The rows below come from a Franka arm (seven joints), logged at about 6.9 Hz.
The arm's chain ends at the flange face. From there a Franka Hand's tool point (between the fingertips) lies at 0.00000 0.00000 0.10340 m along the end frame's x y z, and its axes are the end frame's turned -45 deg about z.
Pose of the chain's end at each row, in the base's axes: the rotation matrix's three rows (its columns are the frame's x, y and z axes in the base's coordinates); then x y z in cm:
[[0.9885 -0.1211 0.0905], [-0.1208 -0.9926 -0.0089], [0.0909 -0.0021 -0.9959]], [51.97 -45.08 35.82]
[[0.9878 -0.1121 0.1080], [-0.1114 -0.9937 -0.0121], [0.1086 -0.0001 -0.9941]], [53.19 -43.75 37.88]
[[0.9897 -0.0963 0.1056], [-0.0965 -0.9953 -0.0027], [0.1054 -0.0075 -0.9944]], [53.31 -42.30 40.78]
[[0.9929 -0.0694 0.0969], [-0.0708 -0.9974 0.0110], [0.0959 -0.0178 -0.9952]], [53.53 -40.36 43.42]
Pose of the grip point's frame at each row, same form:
[[0.7846 0.6133 0.0905], [0.6165 -0.7873 -0.0089], [0.0658 0.0628 -0.9959]], [52.91 -45.17 25.52]
[[0.7777 0.6192 0.1080], [0.6239 -0.7814 -0.0121], [0.0769 0.0767 -0.9941]], [54.31 -43.88 27.60]
[[0.7679 0.6317 0.1056], [0.6355 -0.7720 -0.0027], [0.0798 0.0692 -0.9944]], [54.40 -42.33 30.50]
[[0.7512 0.6530 0.0969], [0.6552 -0.7553 0.0110], [0.0804 0.0552 -0.9952]], [54.53 -40.25 33.13]

